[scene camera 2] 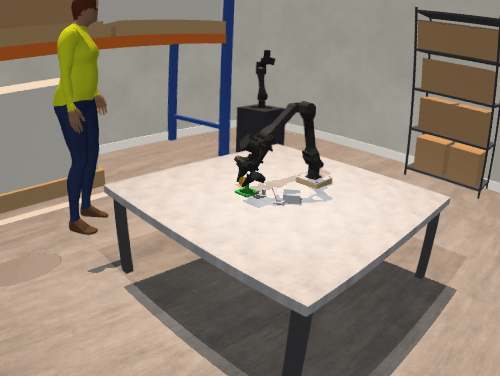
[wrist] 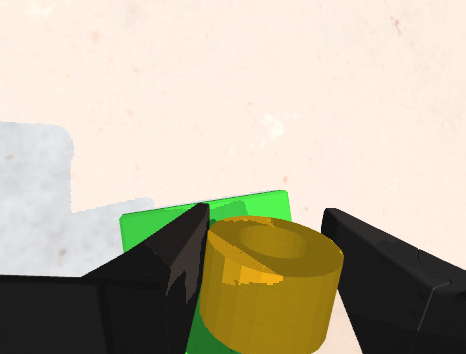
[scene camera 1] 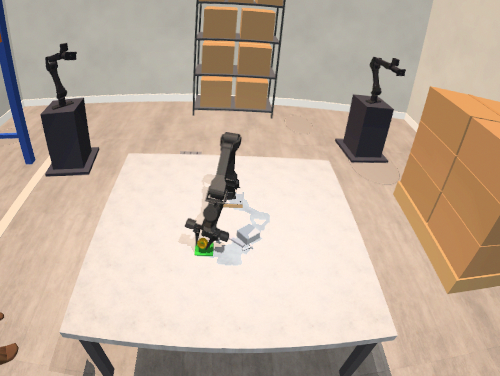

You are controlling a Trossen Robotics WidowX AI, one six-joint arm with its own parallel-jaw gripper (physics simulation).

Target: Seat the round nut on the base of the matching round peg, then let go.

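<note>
The round nut [scene camera 1: 202, 243] [scene camera 2: 242, 181] [wrist: 270, 300] is a thick gold ring. My gripper [scene camera 1: 203, 245] [scene camera 2: 243, 182] [wrist: 265, 217] is shut on it, one dark finger on each side. The nut is low over a square green base [scene camera 1: 204, 252] [scene camera 2: 245, 192] [wrist: 272, 200] that lies on the table. In the wrist view the nut looks tilted and covers part of the base, and the peg does not show through its hole. In scene camera 2 a short green part of the peg [scene camera 2: 247, 187] shows below the nut; the rest is hidden.
A small grey block [scene camera 1: 248, 234] [scene camera 2: 292, 199] and thin grey pieces [scene camera 1: 245, 247] [scene camera 2: 278, 201] are on the table [scene camera 1: 230, 300] [scene camera 2: 300, 250] beside the green base. The arm's mount [scene camera 1: 233, 205] [scene camera 2: 314, 181] stands farther back.
</note>
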